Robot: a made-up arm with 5 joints.
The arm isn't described. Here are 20 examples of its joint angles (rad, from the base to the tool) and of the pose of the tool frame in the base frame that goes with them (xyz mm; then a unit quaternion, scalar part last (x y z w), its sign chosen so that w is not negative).
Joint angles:
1: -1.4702 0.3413 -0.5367 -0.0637 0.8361
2: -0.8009 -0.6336 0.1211 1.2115 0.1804
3: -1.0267 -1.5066 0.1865 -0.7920 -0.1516
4: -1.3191 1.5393 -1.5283 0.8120 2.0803
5: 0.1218 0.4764 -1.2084 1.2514 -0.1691
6: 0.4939 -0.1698 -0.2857 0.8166 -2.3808
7: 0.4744 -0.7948 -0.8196 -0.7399 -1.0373
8: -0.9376 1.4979 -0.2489 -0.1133 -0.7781
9: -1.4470 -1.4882 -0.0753 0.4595 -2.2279
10: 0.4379 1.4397 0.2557 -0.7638 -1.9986
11: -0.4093 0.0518 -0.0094 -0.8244 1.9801
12: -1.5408 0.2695 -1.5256 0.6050 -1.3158
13: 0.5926 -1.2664 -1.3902 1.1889 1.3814
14: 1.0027 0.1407 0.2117 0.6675 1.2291
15: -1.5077 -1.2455 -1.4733 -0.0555 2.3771
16: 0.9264 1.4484 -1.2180 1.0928 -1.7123
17: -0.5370 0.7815 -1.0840 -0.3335 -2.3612
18: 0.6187 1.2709 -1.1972 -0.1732 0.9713
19: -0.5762 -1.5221 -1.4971 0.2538 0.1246
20: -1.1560 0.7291 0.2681 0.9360 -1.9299
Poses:
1: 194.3 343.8 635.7 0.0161 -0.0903 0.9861 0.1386
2: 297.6 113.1 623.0 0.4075 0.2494 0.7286 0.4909
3: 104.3 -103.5 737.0 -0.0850 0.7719 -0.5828 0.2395
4: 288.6 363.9 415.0 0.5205 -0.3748 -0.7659 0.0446
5: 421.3 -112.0 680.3 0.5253 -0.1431 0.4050 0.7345
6: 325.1 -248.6 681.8 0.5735 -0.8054 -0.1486 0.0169
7: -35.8 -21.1 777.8 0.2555 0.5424 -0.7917 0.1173
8: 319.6 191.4 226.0 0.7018 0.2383 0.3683 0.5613
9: 175.3 -88.9 774.0 -0.8304 -0.0116 -0.1076 0.5466
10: 272.3 -195.4 239.2 0.6046 -0.6716 -0.3086 0.2970
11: 432.7 27.8 632.8 -0.5634 -0.0314 0.4848 0.6683
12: 166.3 160.9 846.8 -0.8355 0.0677 -0.4758 0.2665
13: -120.6 33.5 670.4 -0.6187 -0.1855 0.1219 0.7536
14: 200.6 -319.1 444.2 0.4172 0.3396 0.2421 0.8075
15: 172.4 -330.7 606.6 -0.0568 -0.7131 0.0754 0.6947
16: 290.8 -407.4 373.6 0.4787 -0.6413 -0.4963 0.3368
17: 457.9 89.2 689.8 -0.8574 0.3763 -0.1674 0.3084
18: 419.0 -331.7 494.5 -0.0389 0.0402 0.3701 0.9273
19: -151.1 -242.6 513.0 0.3097 0.8564 -0.3720 0.1797
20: 275.9 188.8 292.6 0.6033 0.0779 -0.1427 0.7808
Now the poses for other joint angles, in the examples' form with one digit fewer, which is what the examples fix.
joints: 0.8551 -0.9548 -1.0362 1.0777 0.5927
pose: 6 -7 779 -0.311 -0.281 0.300 0.857
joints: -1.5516 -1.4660 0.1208 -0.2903 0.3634
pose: 149 -46 763 -0.217 0.666 -0.705 0.116
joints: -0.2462 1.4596 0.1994 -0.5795 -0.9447
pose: 332 -21 222 0.762 -0.087 0.120 0.630
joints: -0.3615 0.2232 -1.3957 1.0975 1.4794
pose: 344 -10 761 -0.264 0.150 0.716 0.629
